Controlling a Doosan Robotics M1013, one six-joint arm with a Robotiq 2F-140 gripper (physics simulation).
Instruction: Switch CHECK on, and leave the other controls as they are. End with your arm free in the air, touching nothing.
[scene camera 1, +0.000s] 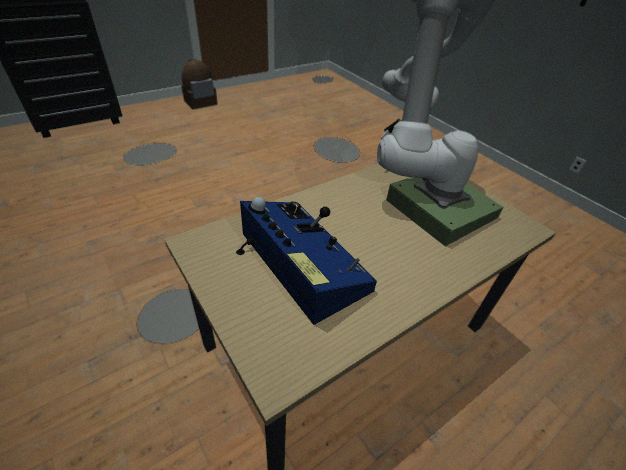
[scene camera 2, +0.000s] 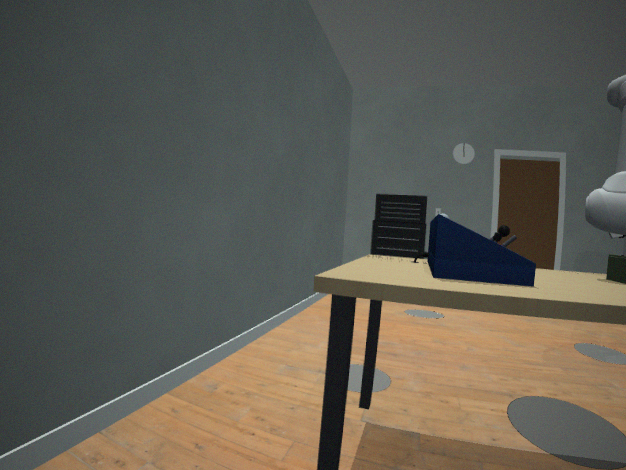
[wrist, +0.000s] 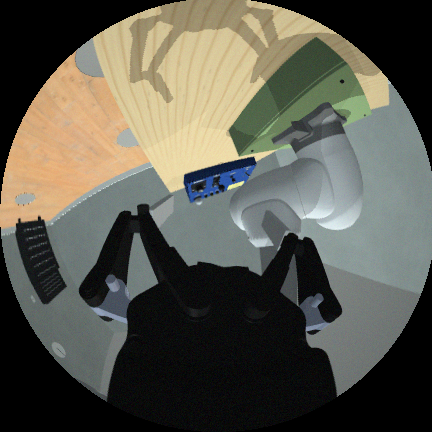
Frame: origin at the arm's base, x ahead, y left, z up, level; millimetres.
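Where they show: gripper, fingertip midpoint: (wrist: 219, 210); arm's base, origin of the base link: (scene camera 1: 441, 192) (wrist: 311, 125).
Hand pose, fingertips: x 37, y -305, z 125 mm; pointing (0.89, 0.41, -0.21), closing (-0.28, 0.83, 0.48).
Note:
Each offset is from my fingertips to the top centre of the thing. "*": to the spot under its first point.
A blue sloped control box (scene camera 1: 283, 270) (scene camera 2: 470, 258) (wrist: 242, 175) stands on the table. Its face carries a white dome {* dx +770, dy +144, dz -13 mm} (scene camera 1: 257, 204), a row of small dark buttons {* dx +761, dy +294, dz -34 mm} (scene camera 1: 279, 233), a dark rotary knob {dx +606, dy +129, dz -75 mm} (scene camera 1: 293, 207), a ball-topped lever {dx +544, dy +246, dz -38 mm} (scene camera 1: 324, 211), a small black-knobbed stick {dx +597, dy +369, dz -67 mm} (scene camera 1: 331, 241) and a grey toggle lever {dx +580, dy +488, dz -74 mm} (scene camera 1: 353, 264). A yellow label {* dx +749, dy +464, dz -50 mm} (scene camera 1: 308, 268) (wrist: 235, 185) lies near its edge. The lettering is too small to read, so I cannot tell which control is CHECK. My gripper (wrist: 219, 210) is open and empty, in the air well away from the box.
The wooden table (scene camera 1: 242, 349) (scene camera 2: 394, 288) also bears the green base block (scene camera 1: 447, 222) (wrist: 300, 95) under my arm (scene camera 1: 424, 151) (wrist: 305, 195). A black hooked piece {* dx +852, dy +161, dz -191 mm} (scene camera 1: 241, 250) sticks out at the box's side. A black tool cabinet (scene camera 1: 60, 65) (scene camera 2: 399, 225) stands beyond the table.

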